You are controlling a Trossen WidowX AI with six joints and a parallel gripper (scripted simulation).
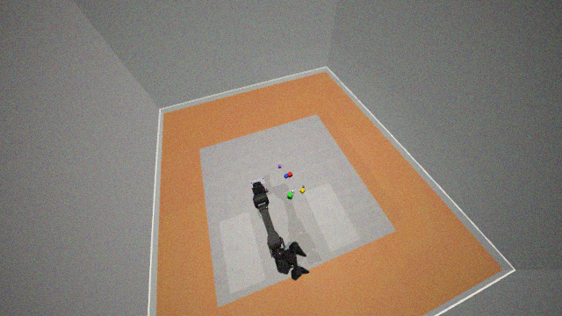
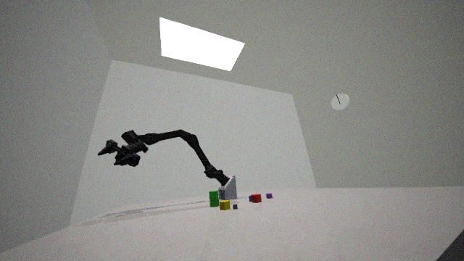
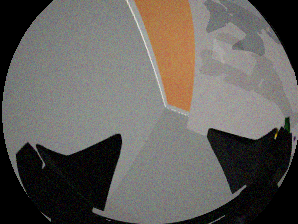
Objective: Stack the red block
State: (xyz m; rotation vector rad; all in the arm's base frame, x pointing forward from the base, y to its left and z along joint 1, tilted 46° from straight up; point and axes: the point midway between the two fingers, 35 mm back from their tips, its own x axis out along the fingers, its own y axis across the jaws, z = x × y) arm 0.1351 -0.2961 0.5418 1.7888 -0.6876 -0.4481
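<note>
Now: the red block 67 cm to the left of my gripper tip, 22 cm below it and 12 cm ahead of it. Round my gripper tip: yellow block (50 cm to the left, 22 cm below, 17 cm ahead); blue block (67 cm to the left, 23 cm below, 8 cm ahead); small dark block (53 cm to the left, 23 cm below, 19 cm ahead).
</note>
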